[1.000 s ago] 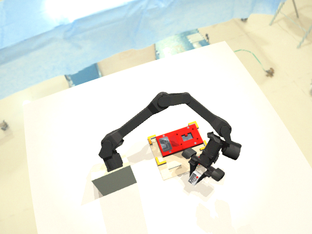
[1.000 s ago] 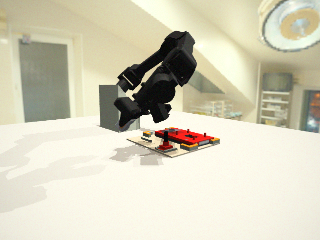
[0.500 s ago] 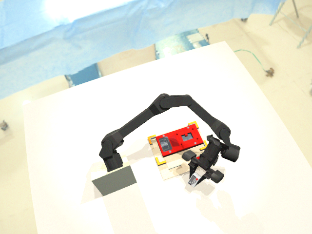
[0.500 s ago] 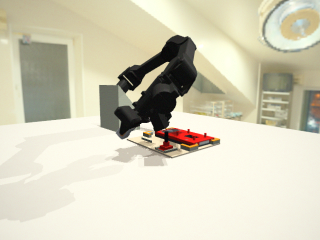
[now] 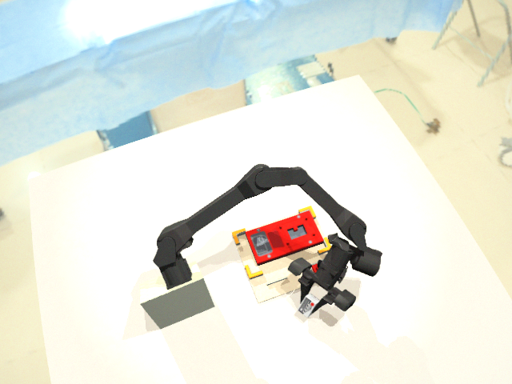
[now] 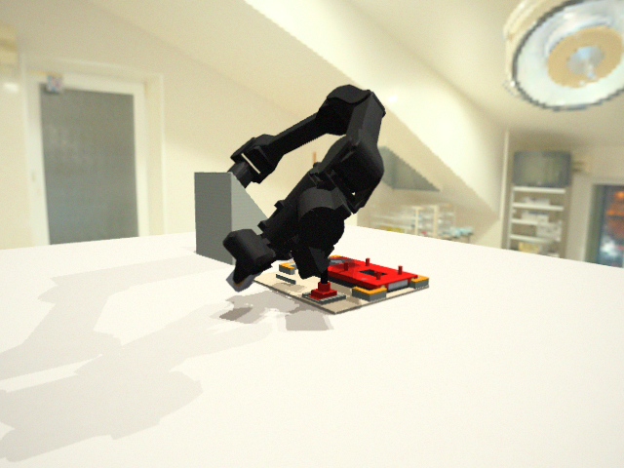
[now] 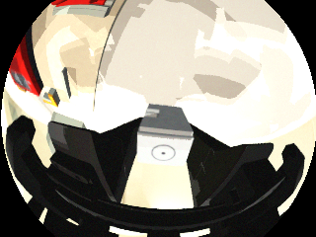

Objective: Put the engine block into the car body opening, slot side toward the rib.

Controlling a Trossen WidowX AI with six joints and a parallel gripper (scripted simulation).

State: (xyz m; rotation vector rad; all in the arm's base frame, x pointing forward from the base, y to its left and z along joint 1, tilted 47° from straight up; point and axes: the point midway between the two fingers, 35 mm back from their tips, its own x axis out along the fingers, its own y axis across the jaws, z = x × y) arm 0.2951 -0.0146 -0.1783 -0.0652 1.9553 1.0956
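Now: the engine block 1 cm ahead of my gripper tip, 1 cm to the left of it and 1 cm above it. Round my gripper tip: black post 8 cm ahead, 9 cm to the left.
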